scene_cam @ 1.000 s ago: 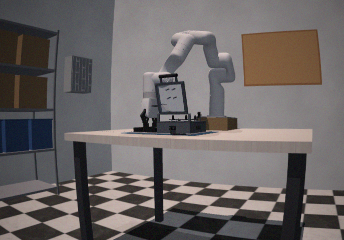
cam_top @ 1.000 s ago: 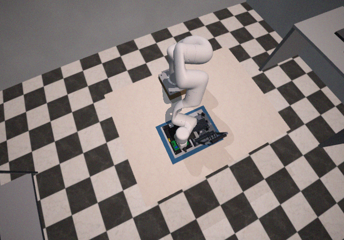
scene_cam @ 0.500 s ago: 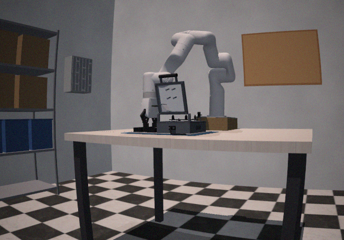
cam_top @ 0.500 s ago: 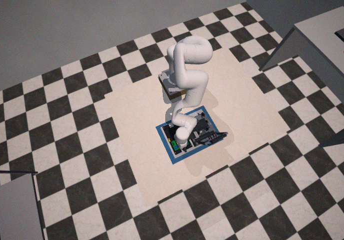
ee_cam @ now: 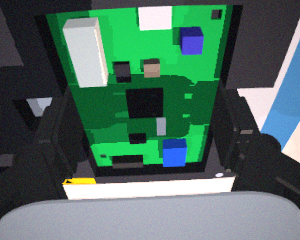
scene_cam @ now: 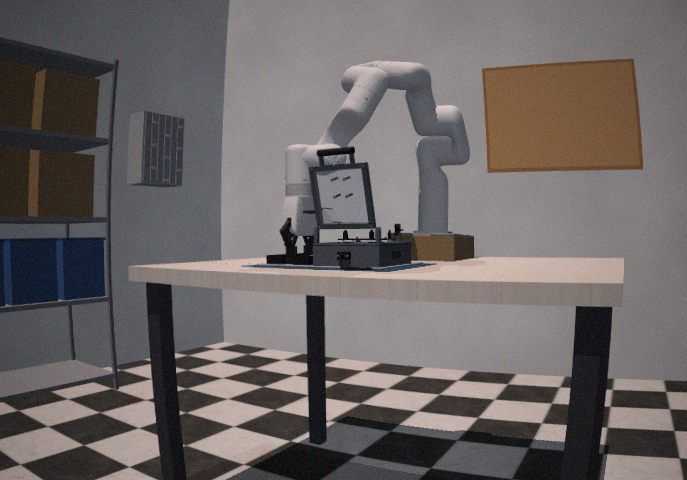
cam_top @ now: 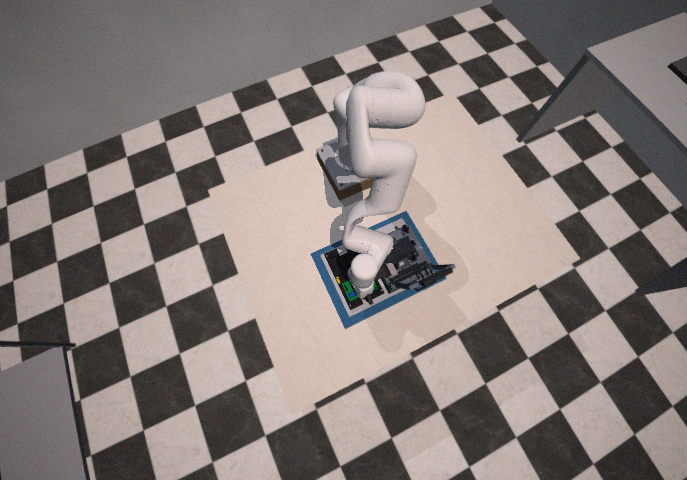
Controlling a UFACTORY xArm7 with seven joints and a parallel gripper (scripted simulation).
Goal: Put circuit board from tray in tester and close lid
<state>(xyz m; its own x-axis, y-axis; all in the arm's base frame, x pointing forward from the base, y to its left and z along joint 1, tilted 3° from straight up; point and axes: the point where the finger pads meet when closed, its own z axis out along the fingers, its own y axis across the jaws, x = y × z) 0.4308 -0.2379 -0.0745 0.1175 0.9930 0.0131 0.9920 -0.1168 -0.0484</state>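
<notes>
The latch hook is 7 cm behind my hand, 24 cm to the left of it and 6 cm above it. Round my hand: tester lid (10 cm ahead, 16 cm to the left, 16 cm above); then green circuit board (right at my hand).
</notes>
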